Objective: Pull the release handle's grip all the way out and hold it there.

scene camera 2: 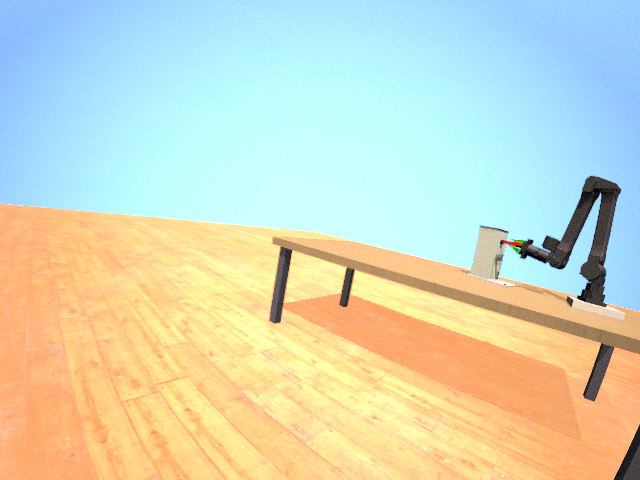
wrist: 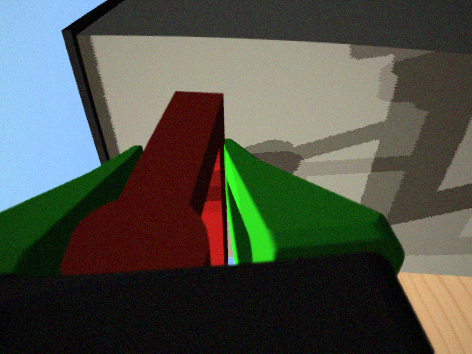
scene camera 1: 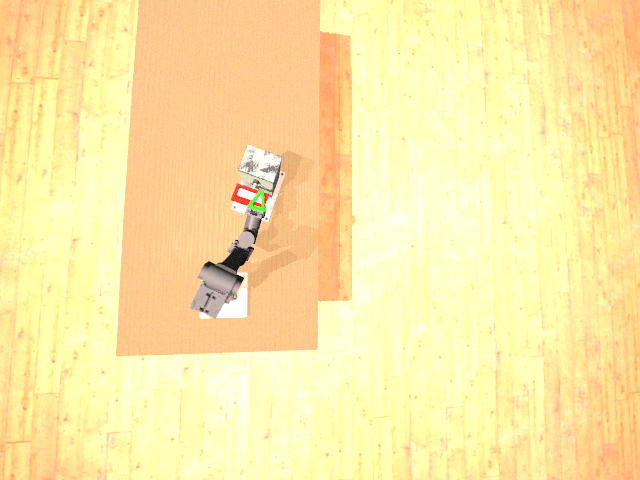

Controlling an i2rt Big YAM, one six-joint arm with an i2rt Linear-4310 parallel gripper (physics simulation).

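Note:
The release handle's red grip is a rectangular frame in front of the upper front face of a grey box. In the first scene view a small dark fitting shows between box and grip. My gripper has green fingers and is shut on the grip near one end, with a finger on each side of it. In the wrist view a dark red part of the grip rises between the fingers. The contact and the handle's rod are largely hidden, so its exact extension cannot be told.
The box stands on a white plate on the brown table. The arm's white base stands near the table's end. The box's dark upper edge shows close ahead in the wrist view.

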